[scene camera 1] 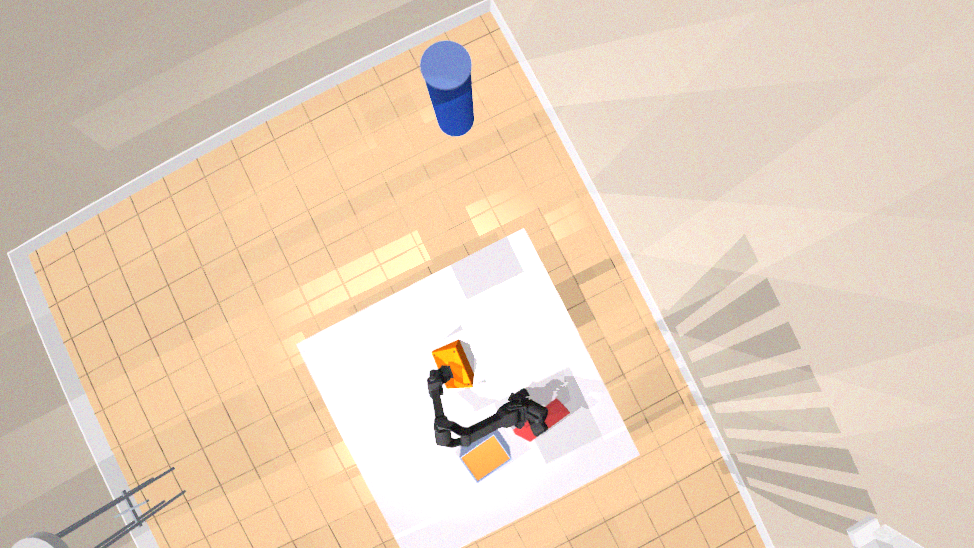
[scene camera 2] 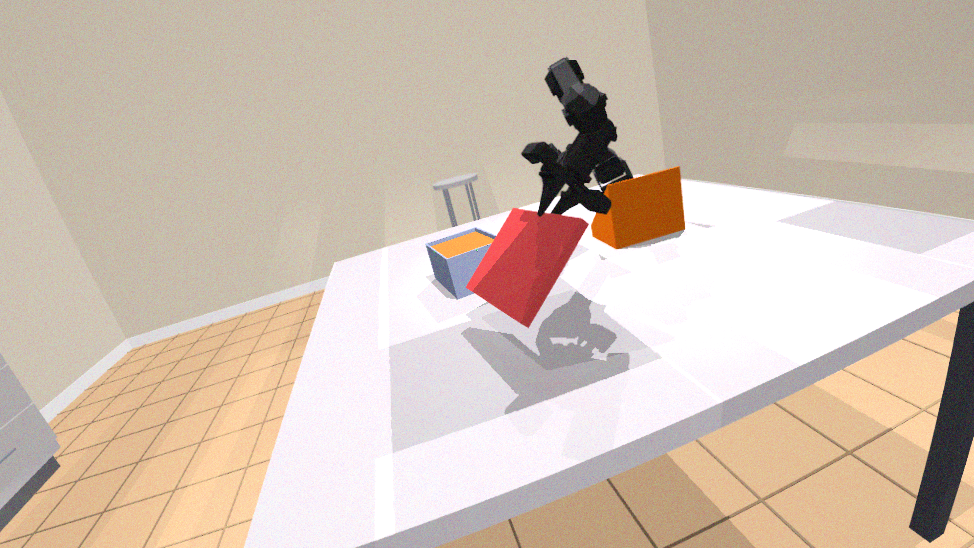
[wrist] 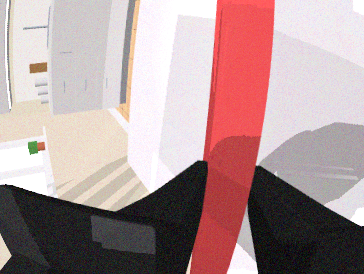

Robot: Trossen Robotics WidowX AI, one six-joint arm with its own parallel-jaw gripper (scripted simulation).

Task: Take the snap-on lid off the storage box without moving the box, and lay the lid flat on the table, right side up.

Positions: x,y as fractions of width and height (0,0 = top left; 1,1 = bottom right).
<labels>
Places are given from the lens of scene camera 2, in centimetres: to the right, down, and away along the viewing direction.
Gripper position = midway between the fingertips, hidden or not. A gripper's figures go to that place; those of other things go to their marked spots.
gripper (scene camera 2: 0.56,0.40): 10, -10, 77
red lid (scene camera 2: 0.54,0.46): 7, -4, 73
storage box (scene camera 2: 0.47,0.47): -7, -3, 96
The marked spots on the storage box and the red lid are 27 cm apart.
</labels>
